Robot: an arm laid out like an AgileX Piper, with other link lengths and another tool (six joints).
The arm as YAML. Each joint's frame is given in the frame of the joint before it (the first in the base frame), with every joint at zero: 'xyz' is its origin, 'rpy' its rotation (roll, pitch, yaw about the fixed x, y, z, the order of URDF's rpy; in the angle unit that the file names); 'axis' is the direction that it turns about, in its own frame. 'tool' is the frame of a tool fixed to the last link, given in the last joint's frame.
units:
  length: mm
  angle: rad
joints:
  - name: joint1
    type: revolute
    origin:
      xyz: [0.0, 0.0, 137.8]
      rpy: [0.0, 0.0, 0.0]
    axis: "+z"
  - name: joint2
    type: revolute
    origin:
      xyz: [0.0, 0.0, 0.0]
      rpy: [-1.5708, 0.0, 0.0]
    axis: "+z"
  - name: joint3
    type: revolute
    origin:
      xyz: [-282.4, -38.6, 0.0]
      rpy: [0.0, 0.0, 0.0]
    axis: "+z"
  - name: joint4
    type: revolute
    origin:
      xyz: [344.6, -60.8, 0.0]
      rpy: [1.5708, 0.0, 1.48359]
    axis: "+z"
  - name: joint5
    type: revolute
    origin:
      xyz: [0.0, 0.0, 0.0]
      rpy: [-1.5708, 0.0, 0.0]
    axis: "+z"
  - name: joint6
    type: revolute
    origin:
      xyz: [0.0, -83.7, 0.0]
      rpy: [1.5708, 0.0, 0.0]
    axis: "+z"
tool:
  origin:
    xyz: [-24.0, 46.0, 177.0]
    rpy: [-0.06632, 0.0, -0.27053]
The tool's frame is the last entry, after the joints.
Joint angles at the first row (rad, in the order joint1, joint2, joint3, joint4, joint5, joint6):
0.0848, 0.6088, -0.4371, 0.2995, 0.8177, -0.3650
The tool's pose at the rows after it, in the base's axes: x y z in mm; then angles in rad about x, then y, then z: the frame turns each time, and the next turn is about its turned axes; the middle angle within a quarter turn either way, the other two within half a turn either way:
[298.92 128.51 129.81 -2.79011 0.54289 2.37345]
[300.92 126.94 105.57 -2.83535 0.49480 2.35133]
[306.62 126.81 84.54 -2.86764 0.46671 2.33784]
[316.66 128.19 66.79 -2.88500 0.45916 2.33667]
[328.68 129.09 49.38 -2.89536 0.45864 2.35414]
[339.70 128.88 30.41 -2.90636 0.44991 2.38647]
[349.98 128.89 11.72 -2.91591 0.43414 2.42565]
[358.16 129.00 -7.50 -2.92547 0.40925 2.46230]
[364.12 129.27 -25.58 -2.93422 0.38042 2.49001]
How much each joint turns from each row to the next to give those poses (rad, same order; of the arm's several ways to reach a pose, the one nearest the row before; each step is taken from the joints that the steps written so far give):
0.0196, 0.0746, -0.0028, -0.0438, -0.0139, -0.0278
0.0203, 0.0784, -0.0001, -0.0424, -0.0311, -0.0150
0.0204, 0.0800, -0.0001, -0.0336, -0.0525, 0.0002
0.0157, 0.0821, -0.0009, -0.0176, -0.0734, 0.0083
0.0071, 0.0867, -0.0023, -0.0036, -0.0820, 0.0137
0.0016, 0.0935, -0.0079, 0.0023, -0.0735, 0.0192
0.0005, 0.0969, -0.0174, 0.0072, -0.0599, 0.0220
0.0000, 0.0967, -0.0243, 0.0095, -0.0440, 0.0173
0.0000, 0.0880, -0.0275, 0.0093, -0.0289, 0.0098

